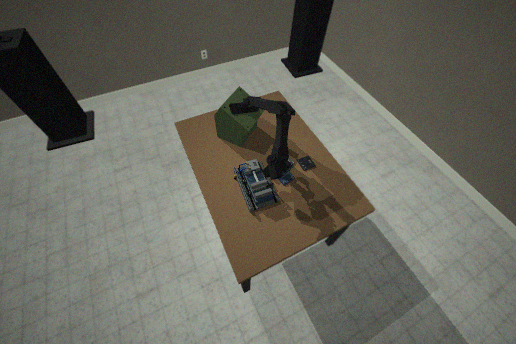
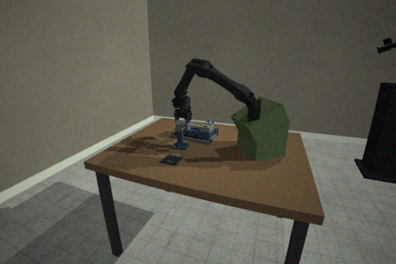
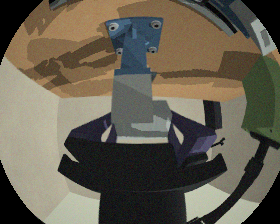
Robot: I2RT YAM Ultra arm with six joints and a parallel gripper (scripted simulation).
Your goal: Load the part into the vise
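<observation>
My gripper is now right at the part. The rest, counted from my hand: vise 20 cm to the right, 11 cm below; infeed plate 17 cm to the left, 15 cm below, 3 cm behind.
</observation>
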